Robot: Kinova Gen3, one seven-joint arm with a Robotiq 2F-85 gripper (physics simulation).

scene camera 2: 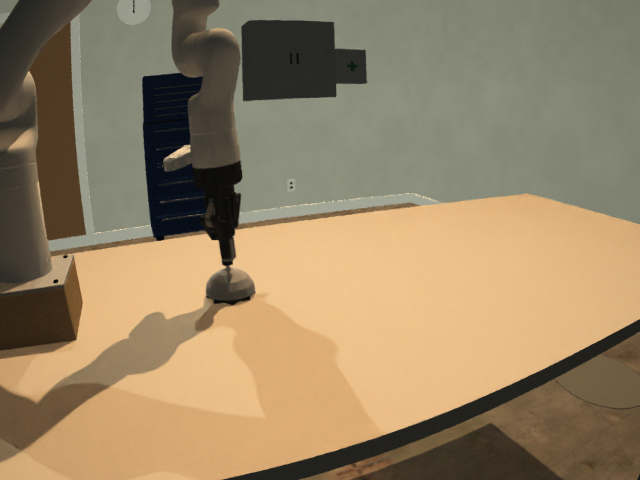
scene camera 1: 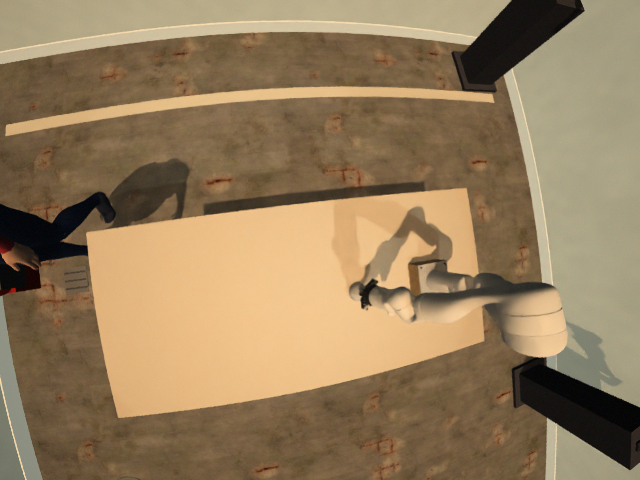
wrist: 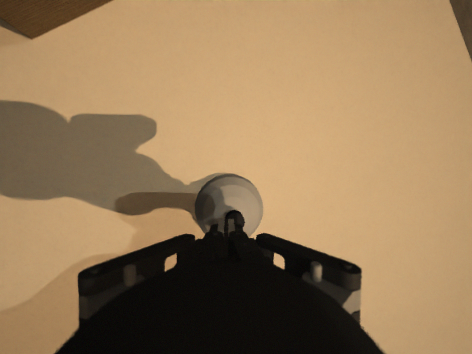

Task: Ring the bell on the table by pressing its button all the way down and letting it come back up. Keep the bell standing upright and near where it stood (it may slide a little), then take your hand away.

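The bell, a grey dome on a dark base, stands upright on the tan table. My gripper is shut with nothing between its fingers and points down over the top of the dome. In the scene camera 2 view the fingertips are right at the bell's button, with a short thin stem showing below them. In the wrist view the dark round button shows partly at the fingertips. Whether they touch or press it cannot be told.
The arm's wooden base block stands on the table near the bell. A person in dark trousers is past the table's far left end in the scene camera 1 view. A blue cabinet stands behind the table.
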